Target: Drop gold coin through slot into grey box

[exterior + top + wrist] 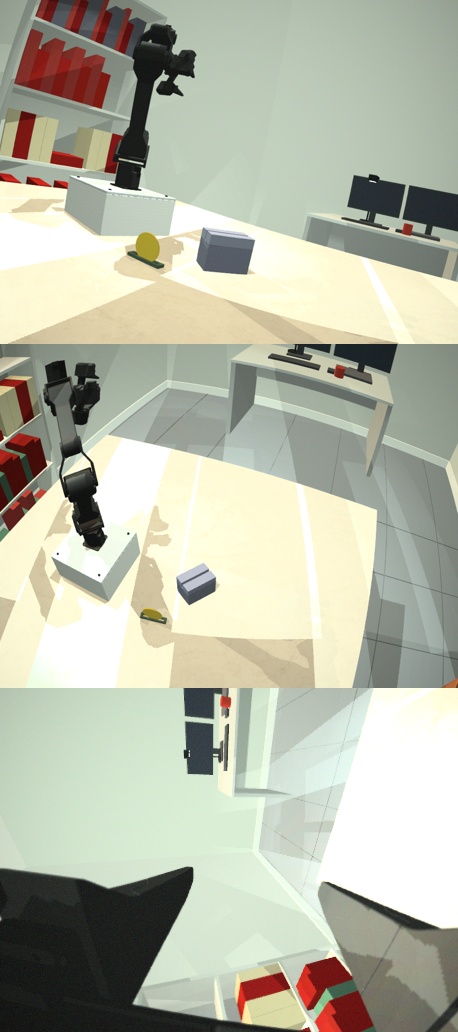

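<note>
Now: gripper tip 36 cm short of the coin, 39 cm to the left of it and 43 cm above it.
</note>
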